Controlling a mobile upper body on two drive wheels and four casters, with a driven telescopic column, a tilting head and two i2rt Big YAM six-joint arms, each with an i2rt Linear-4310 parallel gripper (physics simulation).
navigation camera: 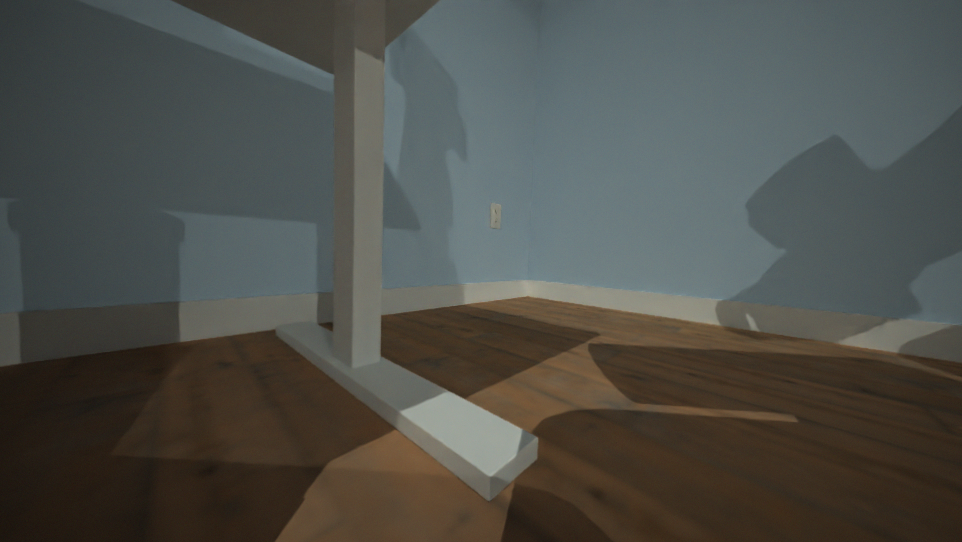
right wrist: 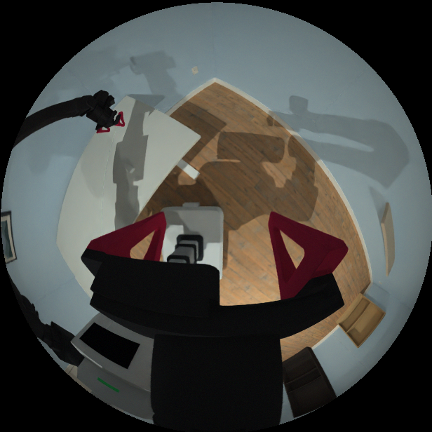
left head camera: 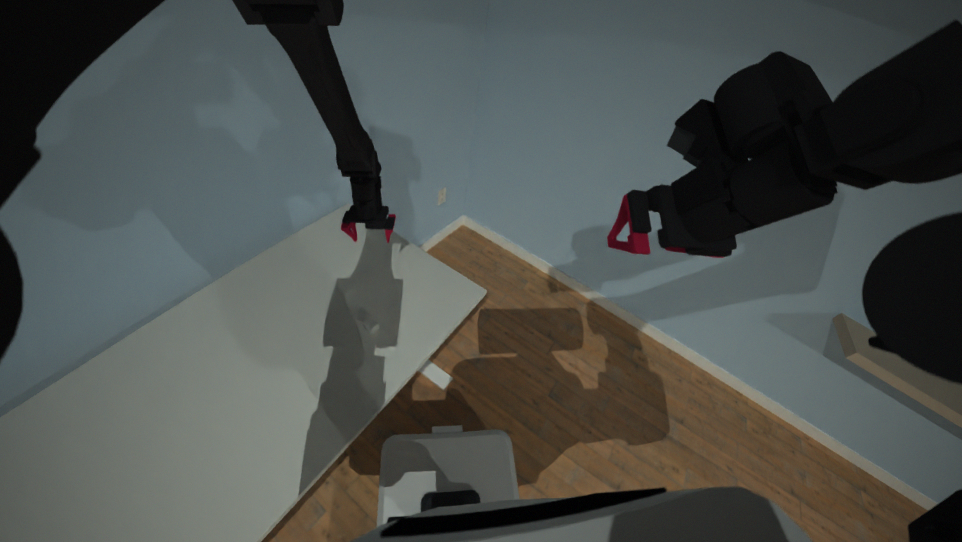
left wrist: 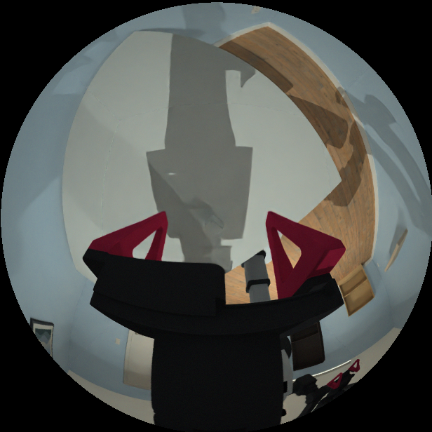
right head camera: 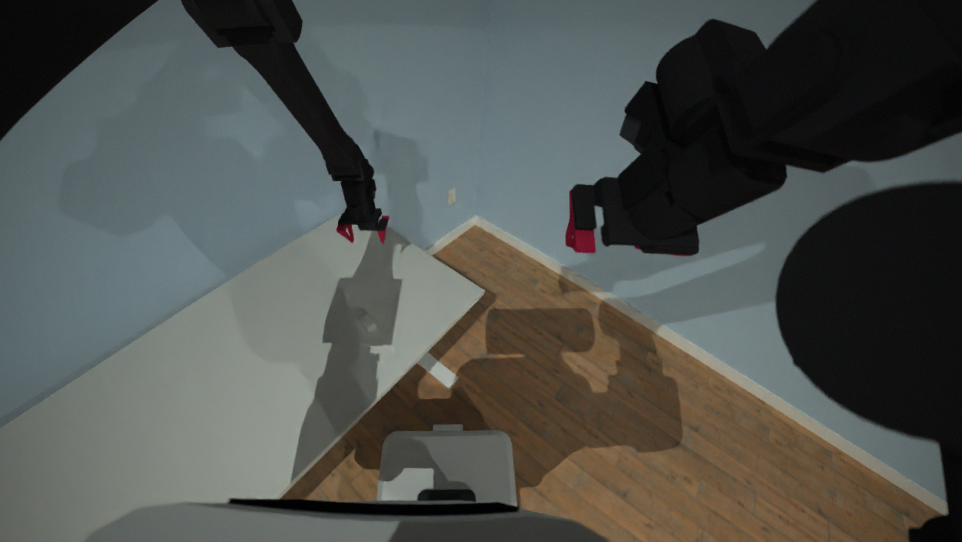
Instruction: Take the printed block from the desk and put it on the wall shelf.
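The printed block (left head camera: 370,327) (right head camera: 366,323) (left wrist: 215,221) is small and pale grey, much like the desk (left head camera: 201,377) (right head camera: 168,377) (left wrist: 300,145) on which it lies, inside an arm's shadow. My left gripper (left head camera: 369,239) (right head camera: 366,241) (left wrist: 216,216) (right wrist: 116,127) is open and empty. It hangs above the desk, further back than the block in the head views. My right gripper (left head camera: 658,251) (right head camera: 615,251) (right wrist: 216,217) is open and empty, in the air away from the desk. The wall shelf (left head camera: 854,336) (left wrist: 397,250) (right wrist: 387,240) is pale wood, partly hidden in the left head view.
The desk leg (navigation camera: 358,201) stands on a long white foot (navigation camera: 464,424). My base (left head camera: 447,454) (right head camera: 447,451) is near the desk's front edge. Walls meet behind the desk. A wooden open box (left wrist: 357,291) (right wrist: 361,320) and a dark one (right wrist: 310,382) show in the wrist views.
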